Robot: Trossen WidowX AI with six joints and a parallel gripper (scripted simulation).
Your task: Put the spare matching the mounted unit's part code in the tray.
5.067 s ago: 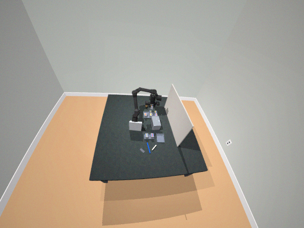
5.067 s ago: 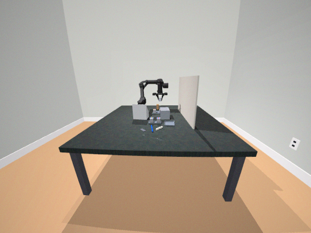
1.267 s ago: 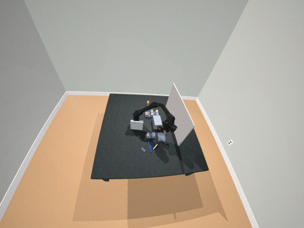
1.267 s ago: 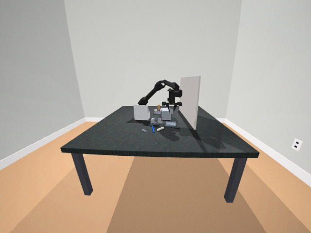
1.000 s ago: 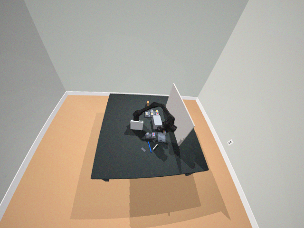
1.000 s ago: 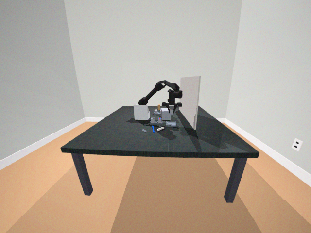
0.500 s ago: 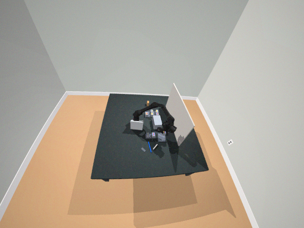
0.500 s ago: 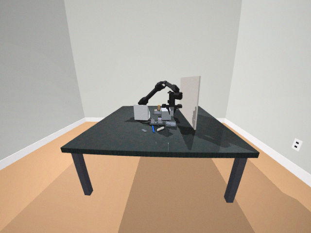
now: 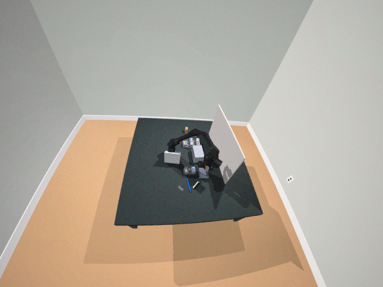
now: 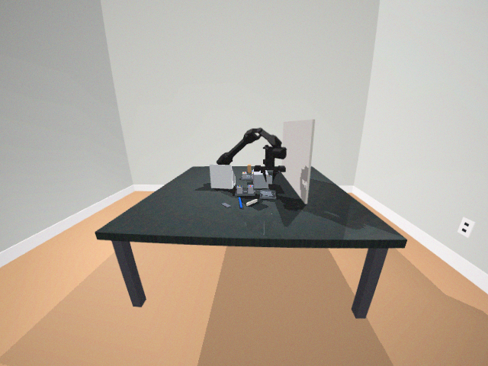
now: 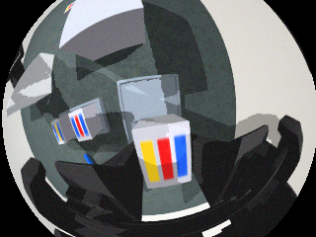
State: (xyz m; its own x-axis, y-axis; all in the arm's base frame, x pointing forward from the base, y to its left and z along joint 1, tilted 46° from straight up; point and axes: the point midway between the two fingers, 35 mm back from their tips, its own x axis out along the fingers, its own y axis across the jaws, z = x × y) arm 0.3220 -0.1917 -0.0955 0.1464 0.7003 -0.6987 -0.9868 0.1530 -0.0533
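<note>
The grey tray is 1 cm behind my gripper tip and 8 cm below it. Round my gripper tip: white stick: 11 cm behind, 12 cm to the right, 8 cm below; blue pen: 17 cm behind, 12 cm to the right, 8 cm below; grey spare: 3 cm above.
</note>
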